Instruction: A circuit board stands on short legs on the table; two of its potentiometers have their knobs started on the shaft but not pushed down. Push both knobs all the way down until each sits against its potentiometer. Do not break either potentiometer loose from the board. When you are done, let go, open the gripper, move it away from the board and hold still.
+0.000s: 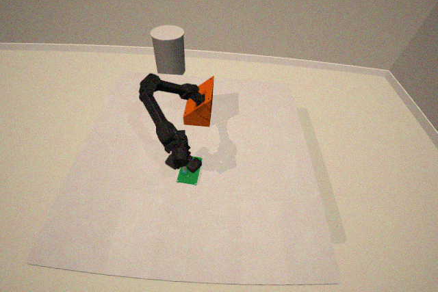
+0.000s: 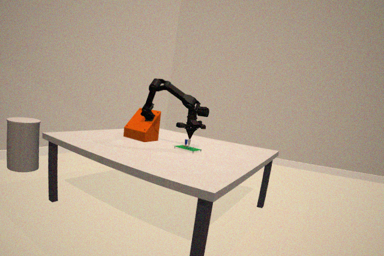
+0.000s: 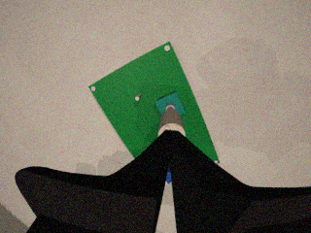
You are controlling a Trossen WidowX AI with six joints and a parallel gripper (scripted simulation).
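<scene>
The white round knob lies 10 mm below my gripper tip. Also, from my gripper tip: blue knob 40 mm behind, 40 mm to the left, 30 mm below.
</scene>
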